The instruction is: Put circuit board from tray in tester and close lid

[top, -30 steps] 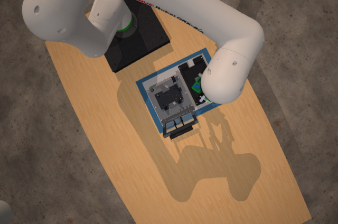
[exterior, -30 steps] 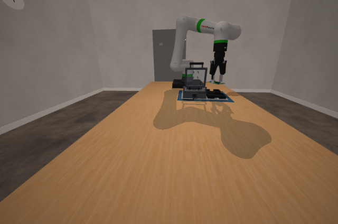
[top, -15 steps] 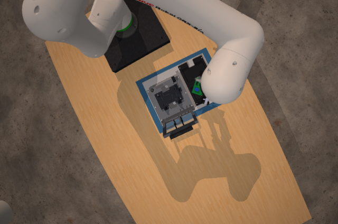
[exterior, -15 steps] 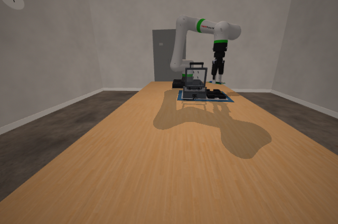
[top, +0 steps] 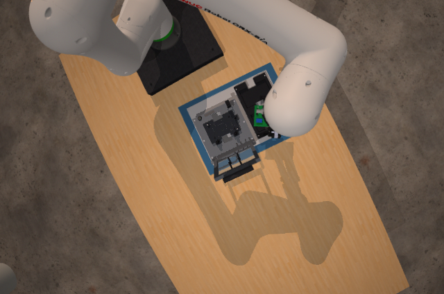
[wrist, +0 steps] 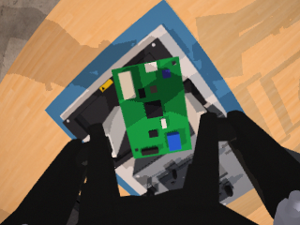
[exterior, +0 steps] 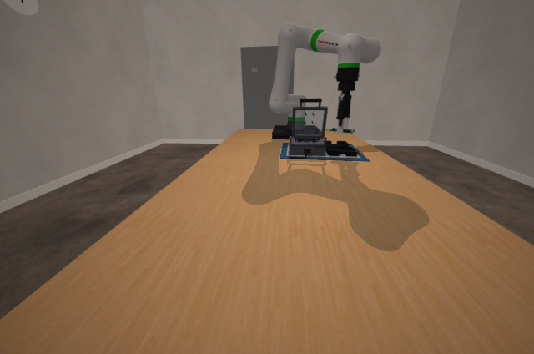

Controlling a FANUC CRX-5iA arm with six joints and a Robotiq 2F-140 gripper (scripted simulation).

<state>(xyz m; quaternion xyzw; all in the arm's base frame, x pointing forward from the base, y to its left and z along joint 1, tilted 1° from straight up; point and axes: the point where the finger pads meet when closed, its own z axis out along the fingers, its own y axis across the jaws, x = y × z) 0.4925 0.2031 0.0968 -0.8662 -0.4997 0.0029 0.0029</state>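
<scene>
Now: hand 20 mm above the green circuit board. From my hand the other things lie so: clear lid (80 mm ahead, 170 mm to the right, 40 mm above); then black latch hook (110 mm behind, 110 mm to the right, 50 mm below); then tester (10 mm behind, 130 mm to the right, 30 mm below).
</scene>
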